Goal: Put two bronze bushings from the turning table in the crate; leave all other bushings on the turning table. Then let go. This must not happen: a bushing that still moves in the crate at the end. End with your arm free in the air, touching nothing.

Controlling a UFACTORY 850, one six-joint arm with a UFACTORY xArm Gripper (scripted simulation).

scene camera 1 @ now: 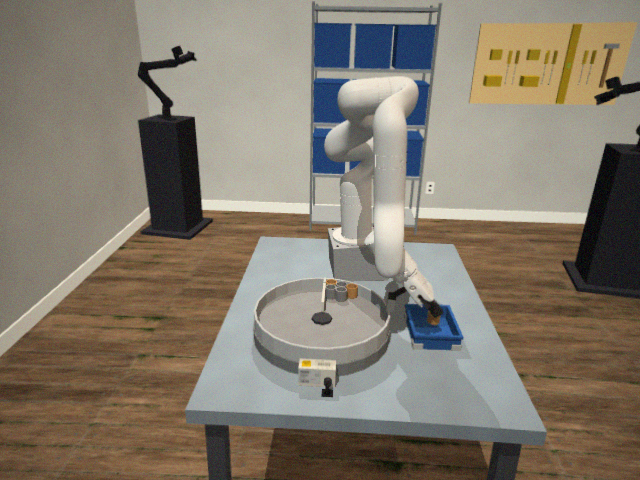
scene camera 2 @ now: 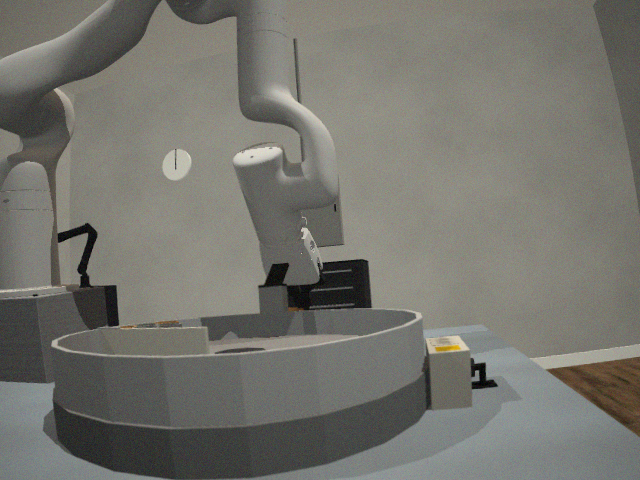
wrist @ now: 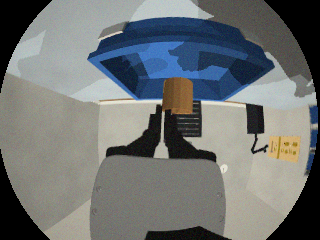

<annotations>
my gripper: scene camera 1 439, 314; scene camera 2; wrist
same spot on my gripper: (scene camera 2: 295, 291) = (wrist: 169, 140)
same spot on turning table: (scene camera 2: 272, 342) = (scene camera 1: 362, 320)
</annotations>
